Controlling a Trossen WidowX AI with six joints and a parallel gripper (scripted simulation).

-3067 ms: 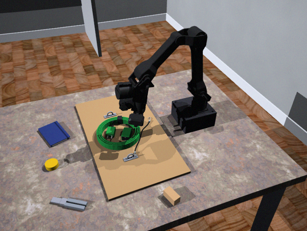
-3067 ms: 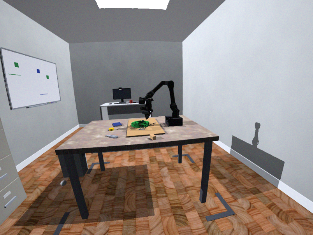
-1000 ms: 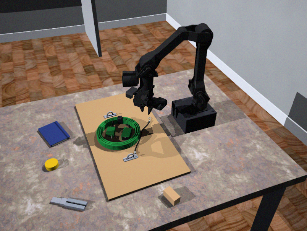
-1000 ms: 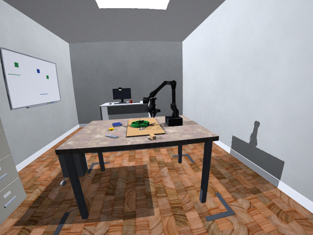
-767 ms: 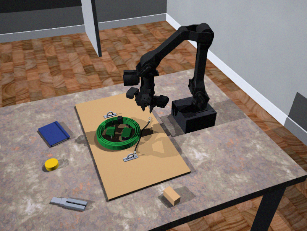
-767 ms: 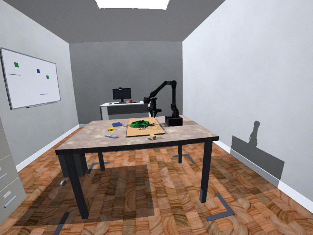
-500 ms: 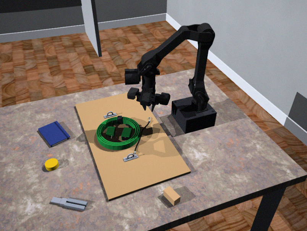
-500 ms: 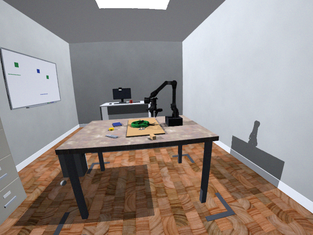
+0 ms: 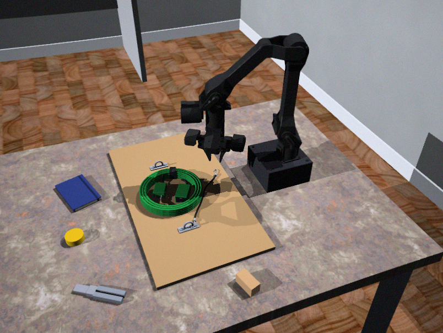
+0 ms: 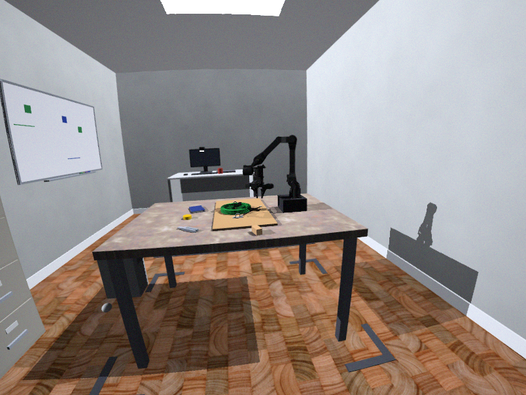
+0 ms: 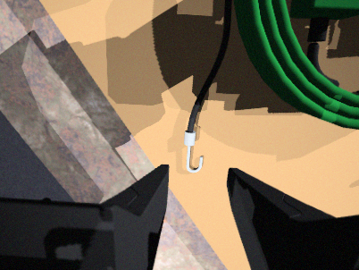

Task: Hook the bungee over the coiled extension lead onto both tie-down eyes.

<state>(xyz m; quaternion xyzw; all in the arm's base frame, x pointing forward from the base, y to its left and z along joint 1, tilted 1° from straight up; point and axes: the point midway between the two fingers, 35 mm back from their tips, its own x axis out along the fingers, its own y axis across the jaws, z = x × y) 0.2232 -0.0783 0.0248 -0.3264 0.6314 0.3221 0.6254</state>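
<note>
The tan board lies 130 mm ahead of my hand, 100 mm below it and 30 mm to the left of it. Round my hand: yellow disc 470 mm ahead, 100 mm below, 80 mm to the left; then grey tool 450 mm ahead, 280 mm to the left, 100 mm below; then wooden block 420 mm to the left, 90 mm below, 90 mm ahead.
</note>
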